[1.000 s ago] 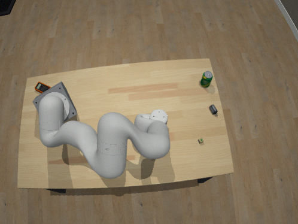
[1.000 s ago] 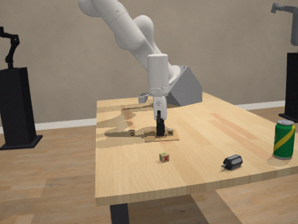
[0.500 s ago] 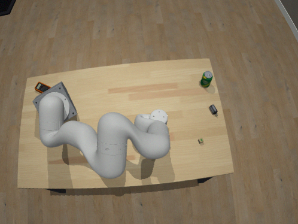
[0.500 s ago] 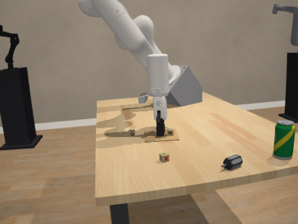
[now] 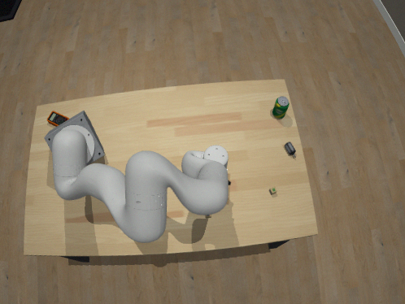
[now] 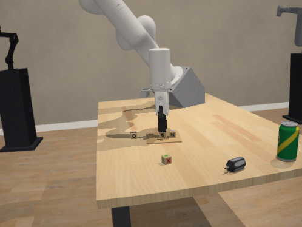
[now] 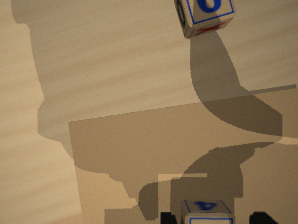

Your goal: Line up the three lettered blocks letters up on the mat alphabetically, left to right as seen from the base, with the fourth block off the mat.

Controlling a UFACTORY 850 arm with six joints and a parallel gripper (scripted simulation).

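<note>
The tan mat lies 5 cm below my hand. The rest, counted from my hand: green can (36 cm to the left, 34 cm ahead, 1 cm above); orange meter (80 cm behind, 38 cm to the left, 4 cm below).
</note>
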